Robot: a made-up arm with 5 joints.
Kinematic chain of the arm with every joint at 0, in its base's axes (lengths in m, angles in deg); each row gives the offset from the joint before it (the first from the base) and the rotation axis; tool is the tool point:
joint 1: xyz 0 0 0.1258 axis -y
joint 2: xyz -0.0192 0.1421 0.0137 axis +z
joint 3: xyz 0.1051 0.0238 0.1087 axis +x
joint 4: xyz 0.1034 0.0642 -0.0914 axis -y
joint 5: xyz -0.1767 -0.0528 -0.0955 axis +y
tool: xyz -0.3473 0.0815 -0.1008
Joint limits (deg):
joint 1: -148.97..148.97
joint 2: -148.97..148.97
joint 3: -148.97..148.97
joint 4: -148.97..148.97
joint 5: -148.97..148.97
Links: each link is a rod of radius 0.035 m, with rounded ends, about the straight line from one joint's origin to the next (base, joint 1, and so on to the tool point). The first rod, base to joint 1, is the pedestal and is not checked.
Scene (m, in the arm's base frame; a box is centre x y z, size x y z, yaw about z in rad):
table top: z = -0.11
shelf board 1: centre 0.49 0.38 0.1 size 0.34 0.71 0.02 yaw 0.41
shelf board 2: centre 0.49 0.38 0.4 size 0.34 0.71 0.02 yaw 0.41
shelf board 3: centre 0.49 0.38 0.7 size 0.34 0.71 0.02 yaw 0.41
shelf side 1: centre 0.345 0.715 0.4 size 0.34 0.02 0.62 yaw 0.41
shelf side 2: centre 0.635 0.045 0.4 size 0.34 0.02 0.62 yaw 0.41
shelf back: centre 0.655 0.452 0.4 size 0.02 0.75 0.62 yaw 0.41
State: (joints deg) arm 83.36 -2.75 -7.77 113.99 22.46
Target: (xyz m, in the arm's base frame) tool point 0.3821 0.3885 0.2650
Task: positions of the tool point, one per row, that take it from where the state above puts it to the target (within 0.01 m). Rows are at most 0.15 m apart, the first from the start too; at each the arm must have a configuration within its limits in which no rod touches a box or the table.
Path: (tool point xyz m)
1: 0.4338 0.1314 0.5423
2: 0.3712 0.1036 0.5425
3: 0.3081 0.0788 0.5312
4: 0.3151 0.1299 0.4494
5: 0.2906 0.1917 0.3774
6: 0.2366 0.2499 0.3164
7: 0.1595 0.2917 0.2650
8: 0.2415 0.3146 0.2802
9: 0.3172 0.3455 0.2805
10: 0.3821 0.3885 0.2649

